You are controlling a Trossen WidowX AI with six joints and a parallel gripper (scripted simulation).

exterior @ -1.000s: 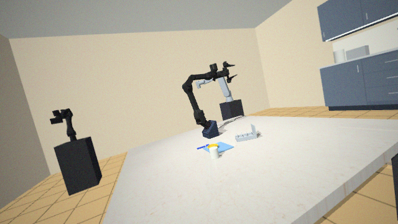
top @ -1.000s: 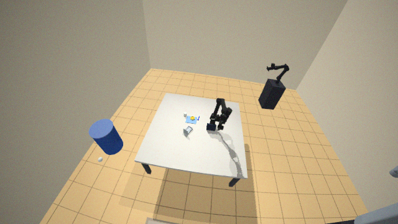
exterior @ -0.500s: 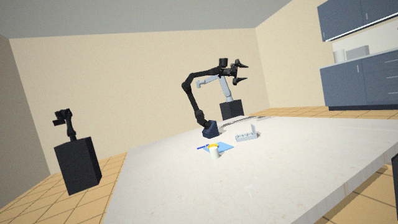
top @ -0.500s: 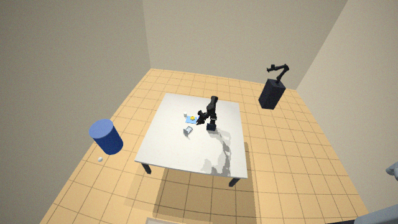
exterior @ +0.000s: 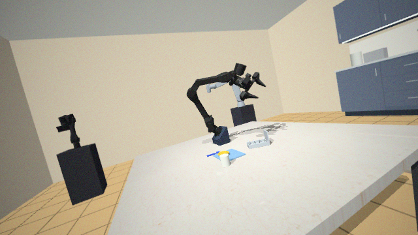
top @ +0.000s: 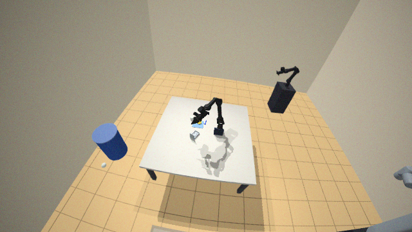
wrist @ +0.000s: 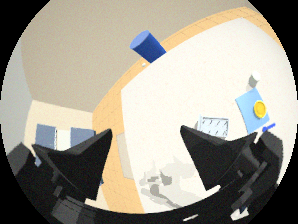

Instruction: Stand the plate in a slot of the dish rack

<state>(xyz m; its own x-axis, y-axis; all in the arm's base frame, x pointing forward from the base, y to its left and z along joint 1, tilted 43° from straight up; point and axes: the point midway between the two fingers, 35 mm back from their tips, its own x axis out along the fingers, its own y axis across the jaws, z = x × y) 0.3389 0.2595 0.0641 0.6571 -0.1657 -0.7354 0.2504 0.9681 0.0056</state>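
The yellow plate lies 310 mm to the right of my gripper tip, 290 mm below it and 70 mm behind it. The rest, counted from my gripper tip: grey dish rack: 280 mm below, 90 mm to the right, 30 mm behind; then light blue mat: 300 mm below, 280 mm to the right, 60 mm behind; then small white cup: 370 mm to the right, 280 mm below, 40 mm ahead.
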